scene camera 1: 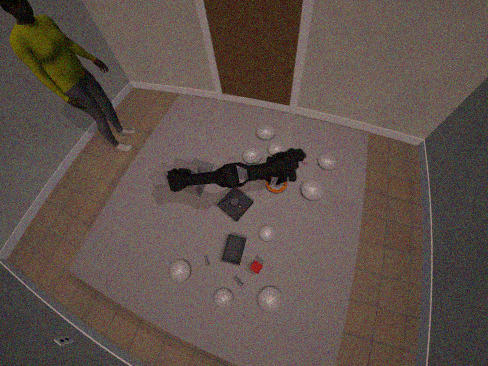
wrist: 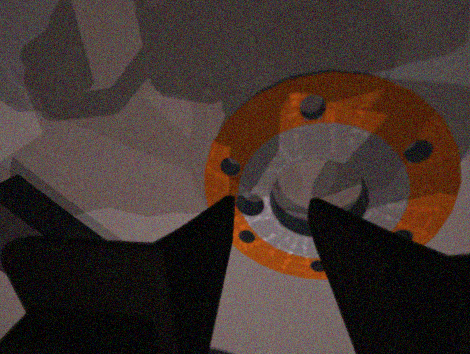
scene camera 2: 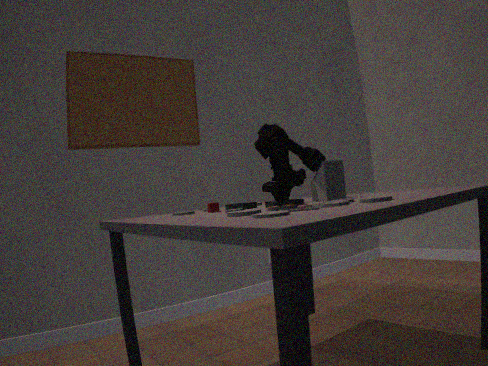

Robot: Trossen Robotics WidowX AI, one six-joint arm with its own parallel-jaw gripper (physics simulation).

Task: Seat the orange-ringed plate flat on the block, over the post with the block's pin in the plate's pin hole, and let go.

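Frame: origin at the arm's base, x right, y ahead, z up, level; metres.
Seen in the pictures: gripper, between the fingertips: (scene camera 1: 272, 184) (wrist: 271, 205) (scene camera 2: 283, 205); arm's base, origin of its link: (scene camera 1: 185, 175) (scene camera 2: 325, 172).
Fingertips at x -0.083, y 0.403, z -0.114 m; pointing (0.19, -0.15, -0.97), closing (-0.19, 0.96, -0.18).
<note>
Pixels of each thing's top centre, then the offset from my fingertips to it.
- orange-ringed plate, centre of its top: (wrist: 316, 202) (scene camera 2: 282, 205) (scene camera 1: 276, 182) dx -0.010, dy +0.018, dz +0.001 m
- dark square block, centre of its top: (wrist: 31, 290) (scene camera 2: 283, 196) (scene camera 1: 234, 201) dx +0.135, dy -0.159, dz +0.027 m
- dark rectangular tray, centre of its top: (scene camera 2: 240, 203) (scene camera 1: 233, 249) dx +0.348, dy -0.113, dz +0.014 m
- red cube, centre of its top: (scene camera 2: 213, 202) (scene camera 1: 256, 267) dx +0.403, dy -0.002, dz +0.029 m
The orange-ringed plate (scene camera 1: 276, 191) (wrist: 435, 175) lies flat on the table, with a pale inner disc, a round centre hole and several small holes. My gripper (scene camera 1: 281, 181) (scene camera 2: 282, 200) (wrist: 271, 205) is partly open and empty, low over the plate. In the wrist view its left fingertip overlaps the ring's left edge and its right fingertip overlaps the centre hole's rim. The dark square block (scene camera 1: 236, 213) lies apart from the plate; its round post (scene camera 1: 234, 201) stands uncovered, with a small orange spot beside it. The arm hides part of the plate in scene camera 1.
A dark rectangular tray (scene camera 1: 234, 248) (scene camera 2: 241, 205) and a red cube (scene camera 1: 256, 267) (scene camera 2: 213, 207) are beyond the block. Several pale round discs, such as one near the plate (scene camera 1: 312, 190), lie around the table. A grey upright box (scene camera 2: 335, 180) shows behind the arm. A person (scene camera 1: 55, 55) stands nearby.
</note>
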